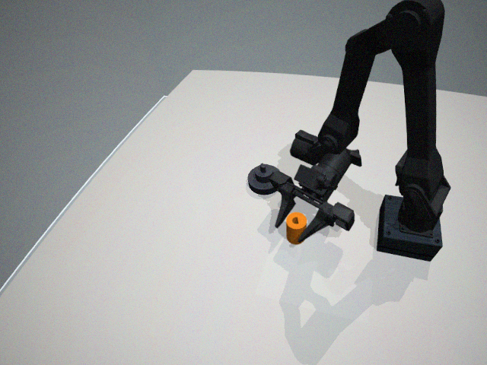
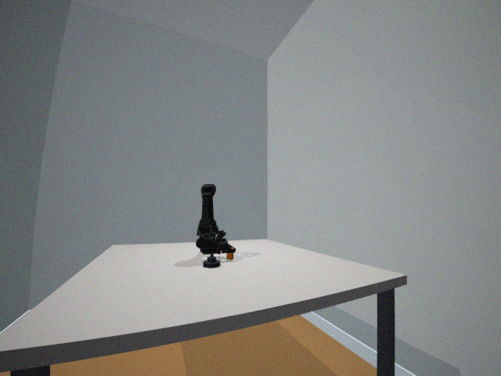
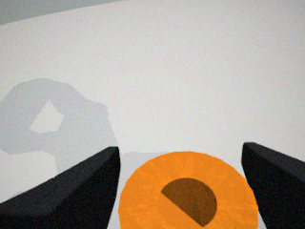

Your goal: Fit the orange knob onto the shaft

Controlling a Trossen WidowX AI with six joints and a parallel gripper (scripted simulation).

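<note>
Right now the orange knob is 3 cm to the right of my gripper tip, 2 cm below it and 1 cm behind it. Also, from my gripper tip: pedestal (16 cm to the right, 11 cm ahead, 2 cm below).
</note>
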